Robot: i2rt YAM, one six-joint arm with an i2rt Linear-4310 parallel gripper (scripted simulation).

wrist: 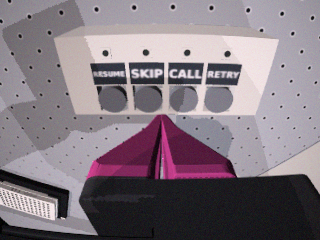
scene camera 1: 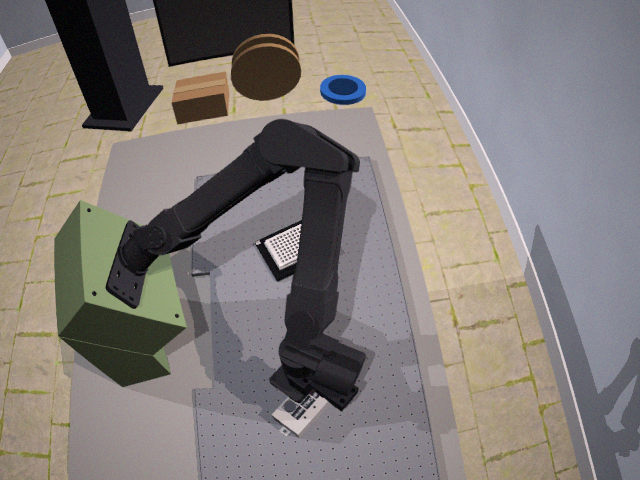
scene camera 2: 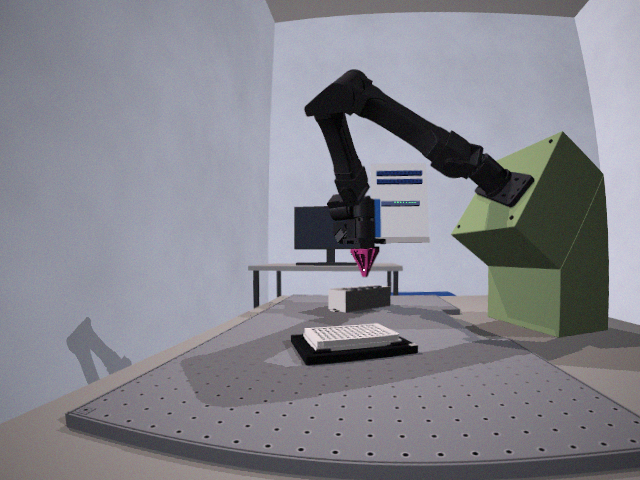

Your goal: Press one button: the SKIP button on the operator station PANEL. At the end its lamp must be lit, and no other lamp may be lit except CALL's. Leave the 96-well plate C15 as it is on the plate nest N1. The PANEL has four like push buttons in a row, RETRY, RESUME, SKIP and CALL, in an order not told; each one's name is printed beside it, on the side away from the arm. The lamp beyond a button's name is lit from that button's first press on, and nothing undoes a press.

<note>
In view: the gripper (scene camera 2: 364, 276), a white 96-well plate C15 (scene camera 2: 336, 338) and a panel (scene camera 1: 297, 422).
The white 96-well plate C15 shows as well in scene camera 1 (scene camera 1: 285, 255). The gripper also shows in the wrist view (wrist: 161, 121). The panel shows as well in the wrist view (wrist: 131, 55).
</note>
